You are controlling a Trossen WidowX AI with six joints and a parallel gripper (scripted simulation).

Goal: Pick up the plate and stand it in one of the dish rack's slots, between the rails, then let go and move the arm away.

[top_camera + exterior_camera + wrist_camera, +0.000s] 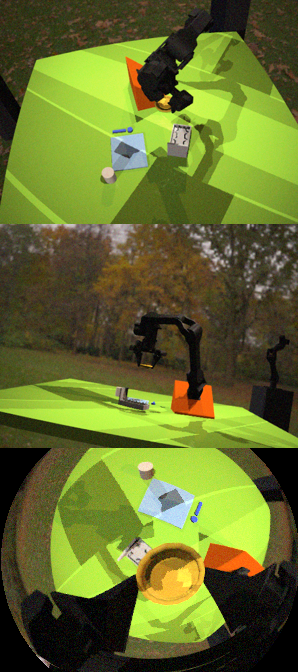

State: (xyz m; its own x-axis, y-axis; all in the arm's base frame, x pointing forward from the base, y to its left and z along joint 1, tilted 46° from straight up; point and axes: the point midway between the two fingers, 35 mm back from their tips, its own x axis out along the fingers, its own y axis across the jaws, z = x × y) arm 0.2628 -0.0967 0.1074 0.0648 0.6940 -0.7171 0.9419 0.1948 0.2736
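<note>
Right now the grey dish rack is 17 cm below my gripper tip, 4 cm to the left of it and 3 cm ahead of it. Also, from my gripper tip: blue spoon 19 cm below, 15 cm to the right, 9 cm behind; yellow-orange plate 1 cm above; pale blue square slab 19 cm below, 16 cm to the right, 1 cm ahead.
</note>
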